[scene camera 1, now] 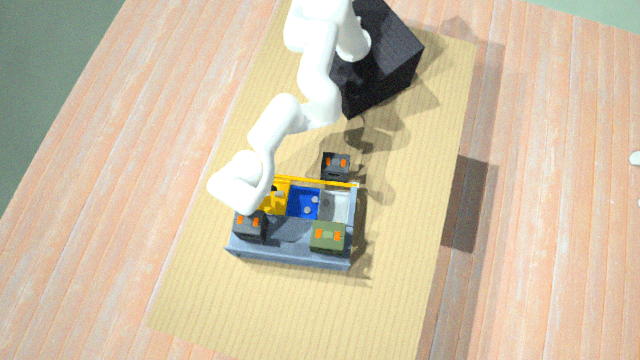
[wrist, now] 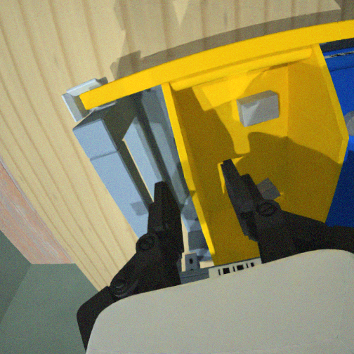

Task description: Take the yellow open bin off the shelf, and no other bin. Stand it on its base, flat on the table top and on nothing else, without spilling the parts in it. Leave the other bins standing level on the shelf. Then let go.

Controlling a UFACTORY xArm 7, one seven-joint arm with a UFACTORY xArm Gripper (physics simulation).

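Where they show: arm's base, origin of its link: [scene camera 1: 353, 45].
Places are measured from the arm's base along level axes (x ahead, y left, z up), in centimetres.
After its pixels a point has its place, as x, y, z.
The yellow open bin [scene camera 1: 281, 202] @(55.9, -18.2, -16.1) [wrist: 310, 120] stands in the left end of the grey-blue shelf [scene camera 1: 292, 242] @(70.6, -11.7, -7.4) [wrist: 107, 162], behind a yellow front bar [scene camera 1: 320, 181] @(48.3, -5.7, -11.1) [wrist: 210, 57]. Grey parts lie in it; one block [wrist: 258, 108] is near its front and another [wrist: 269, 189] is farther back, partly behind a finger. My gripper [wrist: 197, 186] is partly open and holds nothing. In the wrist view one finger is over the bin's inside and the other is outside its left wall, with that wall between them. The arm hides the gripper in the scene view.
A blue bin [scene camera 1: 300, 202] @(54.9, -11.7, -16.7) [wrist: 345, 185] with round parts stands beside the yellow one, then a light grey bin [scene camera 1: 337, 204] @(53.9, 1.0, -16.7). A dark case [scene camera 1: 249, 227] @(70.0, -23.4, 4.6) and a green case [scene camera 1: 327, 237] @(69.5, -1.2, 2.2) sit on the shelf's top. Another dark case [scene camera 1: 335, 167] @(45.2, -1.3, -4.6) stands before the shelf on the tan table top [scene camera 1: 280, 310] @(91.1, -13.1, -17.6).
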